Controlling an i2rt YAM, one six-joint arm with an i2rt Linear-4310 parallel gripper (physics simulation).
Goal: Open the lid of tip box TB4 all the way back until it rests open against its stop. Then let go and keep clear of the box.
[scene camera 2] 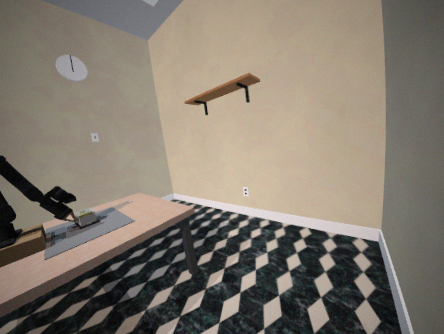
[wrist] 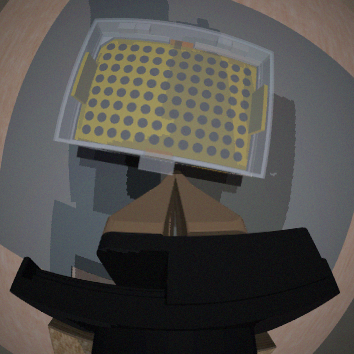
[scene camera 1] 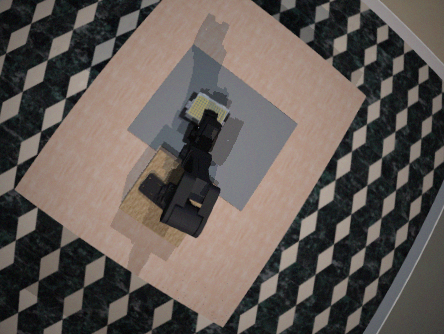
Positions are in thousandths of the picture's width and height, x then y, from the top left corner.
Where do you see a grey mat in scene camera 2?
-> At 148,708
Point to a grey mat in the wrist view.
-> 177,572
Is my gripper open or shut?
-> Shut.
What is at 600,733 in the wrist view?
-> My gripper.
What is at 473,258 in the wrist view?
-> A clear lid.
